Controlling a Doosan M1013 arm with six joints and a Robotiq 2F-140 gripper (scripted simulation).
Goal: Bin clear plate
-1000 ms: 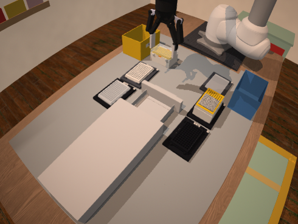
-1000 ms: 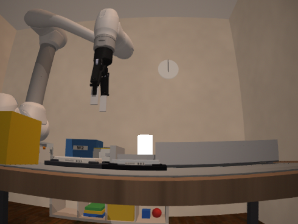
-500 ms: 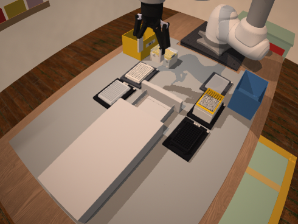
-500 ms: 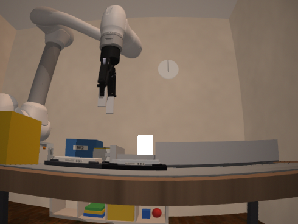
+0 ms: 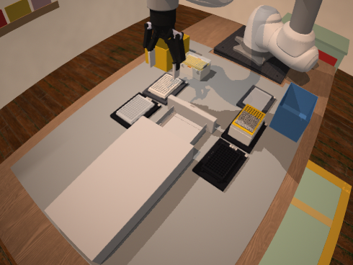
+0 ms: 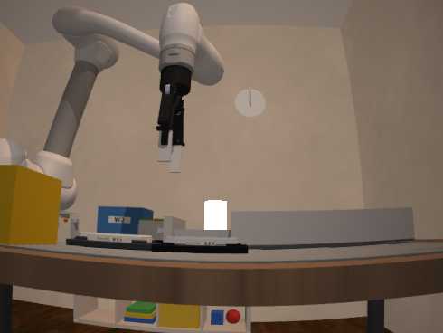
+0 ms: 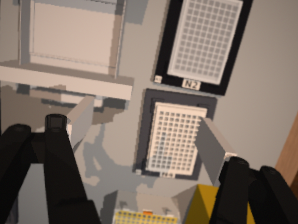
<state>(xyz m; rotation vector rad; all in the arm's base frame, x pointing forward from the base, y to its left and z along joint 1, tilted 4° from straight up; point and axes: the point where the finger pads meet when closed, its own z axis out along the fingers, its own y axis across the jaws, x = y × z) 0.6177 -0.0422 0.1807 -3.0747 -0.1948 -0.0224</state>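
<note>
Now: hand 100 mm short of the clear plate, 60 mm to the left of it and 180 mm above it. Also, from my hand: white plate: 80 mm behind, 80 mm to the right, 180 mm below; black nest N2: 100 mm ahead, 60 mm to the right, 190 mm below; yellow-topped tip rack: 140 mm behind, 280 mm to the left, 140 mm below.
</note>
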